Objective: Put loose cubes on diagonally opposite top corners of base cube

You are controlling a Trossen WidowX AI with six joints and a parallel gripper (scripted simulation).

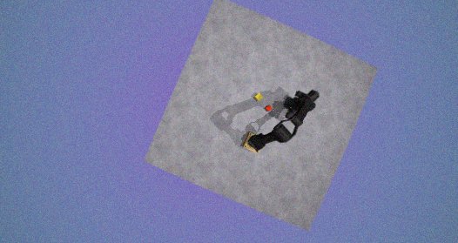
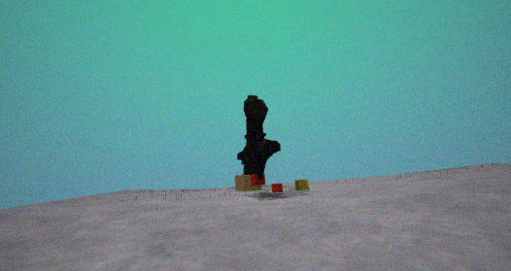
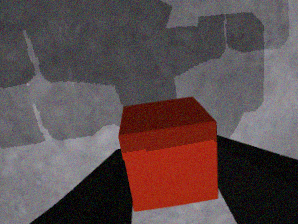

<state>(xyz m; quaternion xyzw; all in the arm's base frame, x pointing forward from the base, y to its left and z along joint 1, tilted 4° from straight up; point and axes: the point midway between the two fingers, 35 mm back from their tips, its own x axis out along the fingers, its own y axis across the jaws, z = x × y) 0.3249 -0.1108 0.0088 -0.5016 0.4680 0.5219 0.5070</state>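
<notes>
Now: the yellow base cube 40 mm behind my gripper tip, 220 mm to the left of it and 30 mm below it. Round my gripper tip: red cube 80 mm behind, 120 mm to the left, 40 mm below.
</notes>
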